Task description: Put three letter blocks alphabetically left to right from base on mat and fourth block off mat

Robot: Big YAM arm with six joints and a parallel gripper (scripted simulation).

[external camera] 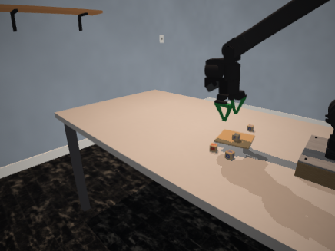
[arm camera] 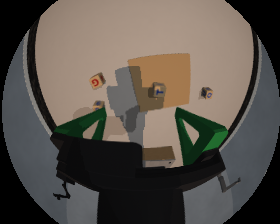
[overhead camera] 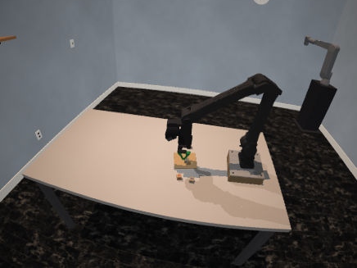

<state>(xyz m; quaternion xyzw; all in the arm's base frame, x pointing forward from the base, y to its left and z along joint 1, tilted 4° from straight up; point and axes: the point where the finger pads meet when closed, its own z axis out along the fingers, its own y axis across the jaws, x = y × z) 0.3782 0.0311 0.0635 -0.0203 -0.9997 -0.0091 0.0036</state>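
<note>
The mat is 12 cm below my hand, 6 cm to the right of it and 1 cm behind it.
</note>
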